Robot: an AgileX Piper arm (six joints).
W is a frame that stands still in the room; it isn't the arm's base.
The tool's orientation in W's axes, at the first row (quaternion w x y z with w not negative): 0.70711, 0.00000, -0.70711, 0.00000
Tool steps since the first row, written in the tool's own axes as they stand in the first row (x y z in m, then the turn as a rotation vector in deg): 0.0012, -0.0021, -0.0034, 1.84, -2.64, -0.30; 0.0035, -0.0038, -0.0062, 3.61, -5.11, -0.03; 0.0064, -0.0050, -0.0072, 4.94, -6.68, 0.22; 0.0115, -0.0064, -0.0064, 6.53, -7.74, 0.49
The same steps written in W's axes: 0.0034, -0.0021, 0.0012, 0.30, -2.64, 1.84; 0.0062, -0.0038, 0.0035, 0.03, -5.11, 3.61; 0.0072, -0.0050, 0.0064, -0.22, -6.68, 4.94; 0.0064, -0.0064, 0.0115, -0.49, -7.74, 6.53
